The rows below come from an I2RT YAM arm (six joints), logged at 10 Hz.
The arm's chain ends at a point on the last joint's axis. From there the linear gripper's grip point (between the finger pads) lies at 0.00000 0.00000 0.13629 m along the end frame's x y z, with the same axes.
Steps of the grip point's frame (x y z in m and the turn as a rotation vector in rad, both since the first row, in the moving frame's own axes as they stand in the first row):
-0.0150, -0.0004, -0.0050, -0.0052, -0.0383, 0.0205
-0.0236, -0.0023, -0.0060, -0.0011, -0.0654, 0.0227
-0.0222, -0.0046, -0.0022, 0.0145, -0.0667, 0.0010
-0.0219, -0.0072, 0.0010, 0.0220, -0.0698, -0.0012
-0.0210, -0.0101, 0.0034, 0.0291, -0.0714, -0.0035
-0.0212, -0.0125, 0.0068, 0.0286, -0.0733, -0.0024
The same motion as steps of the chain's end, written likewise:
-0.0098, -0.0011, -0.0049, -0.0052, -0.0383, 0.0205
-0.0147, -0.0023, -0.0057, -0.0011, -0.0654, 0.0227
-0.0131, -0.0026, -0.0019, 0.0145, -0.0667, 0.0010
-0.0124, -0.0042, 0.0014, 0.0220, -0.0698, -0.0012
-0.0113, -0.0062, 0.0038, 0.0291, -0.0714, -0.0035
-0.0112, -0.0086, 0.0072, 0.0286, -0.0733, -0.0024

